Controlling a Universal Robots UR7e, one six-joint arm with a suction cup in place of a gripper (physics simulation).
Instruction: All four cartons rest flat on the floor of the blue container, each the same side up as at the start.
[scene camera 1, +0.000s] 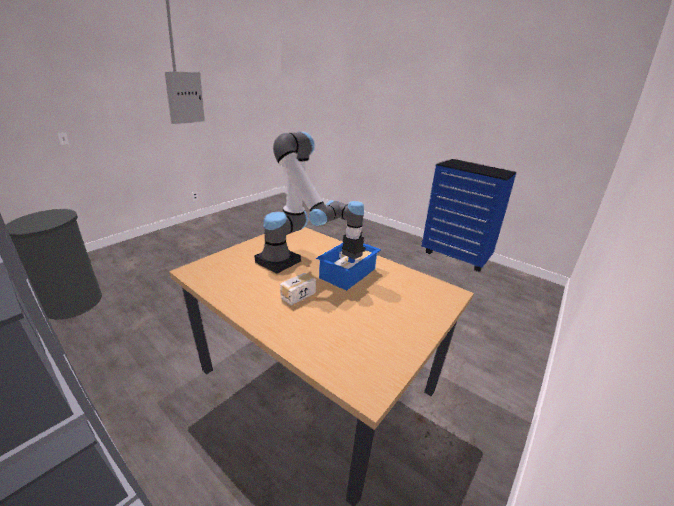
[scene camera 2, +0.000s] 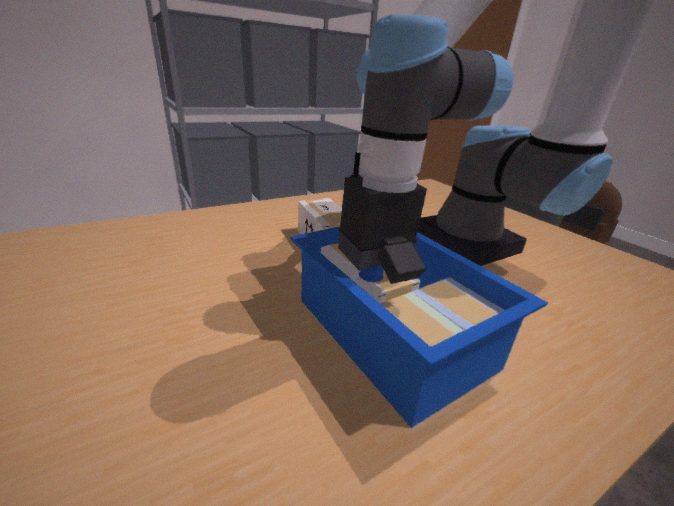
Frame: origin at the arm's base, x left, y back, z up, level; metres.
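Seen in the pictures: hand, tool point: (scene camera 1: 351, 263) (scene camera 2: 369, 282); arm's base, link origin: (scene camera 1: 275, 255) (scene camera 2: 468, 226).
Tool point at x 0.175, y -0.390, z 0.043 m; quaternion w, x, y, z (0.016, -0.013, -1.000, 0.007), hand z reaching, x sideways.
Pixels of each thing's middle, then the offset from my tool point to it. "spot": a spot on its surface instead. Level surfaces: height alone.
- blue container, body centre: (scene camera 2: 396, 300) (scene camera 1: 348, 263) dx +0.024, dy +0.035, dz -0.025 m
- tan carton, surface spot: (scene camera 2: 400, 289) spot: dx +0.041, dy +0.024, dz +0.008 m
- fourth carton, body centre: (scene camera 2: 325, 226) (scene camera 1: 298, 288) dx -0.298, dy +0.070, dz -0.046 m
- wooden table, surface height: dz -0.085 m
The blue container (scene camera 1: 348, 276) (scene camera 2: 462, 370) stands on the table. My gripper (scene camera 1: 351, 258) (scene camera 2: 371, 272), a black block with a blue suction cup, reaches down into its back part. The cup is on the top of a white and tan carton (scene camera 1: 341, 261) (scene camera 2: 400, 289). This carton's near end shows slightly above the neighbouring tops; its underside is hidden. Two cartons with tan tops appear side by side in the container's near part in scene camera 2: one (scene camera 2: 421, 318) beside a green strip, the other (scene camera 2: 469, 300) beyond a pale strip. A fourth carton (scene camera 1: 298, 291) (scene camera 2: 321, 214) stands upright on the table outside the container.
The robot's black base (scene camera 1: 277, 259) (scene camera 2: 479, 247) stands on the wooden table (scene camera 1: 348, 337) (scene camera 2: 136, 305), near the container. The container's raised walls surround the cup. A blue drawer cabinet (scene camera 1: 468, 212), a dark bin (scene camera 1: 54, 266) and a shelf rack (scene camera 2: 181, 141) stand away from the table.
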